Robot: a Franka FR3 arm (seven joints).
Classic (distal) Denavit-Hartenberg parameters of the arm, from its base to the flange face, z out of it. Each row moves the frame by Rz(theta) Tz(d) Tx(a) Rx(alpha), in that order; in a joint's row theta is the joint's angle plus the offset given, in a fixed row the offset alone. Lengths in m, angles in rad.
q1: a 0, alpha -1.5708, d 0.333, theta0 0
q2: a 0, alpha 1.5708, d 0, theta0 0
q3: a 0.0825, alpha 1.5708, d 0.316, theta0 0
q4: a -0.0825, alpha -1.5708, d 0, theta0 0
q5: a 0, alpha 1.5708, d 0.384, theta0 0
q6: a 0.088, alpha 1.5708, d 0, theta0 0
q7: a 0, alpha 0, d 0.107, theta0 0
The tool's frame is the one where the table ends.
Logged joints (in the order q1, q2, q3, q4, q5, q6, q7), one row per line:
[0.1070, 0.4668, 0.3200, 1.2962, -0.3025, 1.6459, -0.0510]
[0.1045, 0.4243, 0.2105, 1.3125, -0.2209, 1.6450, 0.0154]
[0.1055, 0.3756, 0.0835, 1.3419, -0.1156, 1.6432, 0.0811]
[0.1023, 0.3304, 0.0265, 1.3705, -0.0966, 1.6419, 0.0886]
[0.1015, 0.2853, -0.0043, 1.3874, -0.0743, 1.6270, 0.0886]
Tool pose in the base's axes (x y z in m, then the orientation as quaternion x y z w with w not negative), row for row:
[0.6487, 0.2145, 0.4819, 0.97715, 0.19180, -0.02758, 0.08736]
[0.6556, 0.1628, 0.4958, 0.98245, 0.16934, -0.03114, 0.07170]
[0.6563, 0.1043, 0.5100, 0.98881, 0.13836, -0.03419, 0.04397]
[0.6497, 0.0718, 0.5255, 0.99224, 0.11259, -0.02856, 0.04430]
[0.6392, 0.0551, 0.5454, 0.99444, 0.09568, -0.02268, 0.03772]
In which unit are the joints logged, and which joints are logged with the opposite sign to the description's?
The joints are logged in radians. Opposite sign: q4, q7.
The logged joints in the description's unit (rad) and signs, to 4 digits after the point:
[0.1070, 0.4668, 0.3200, -1.2962, -0.3025, 1.6459, 0.0510]
[0.1045, 0.4243, 0.2105, -1.3125, -0.2209, 1.6450, -0.0154]
[0.1055, 0.3756, 0.0835, -1.3419, -0.1156, 1.6432, -0.0811]
[0.1023, 0.3304, 0.0265, -1.3705, -0.0966, 1.6419, -0.0886]
[0.1015, 0.2853, -0.0043, -1.3874, -0.0743, 1.6270, -0.0886]

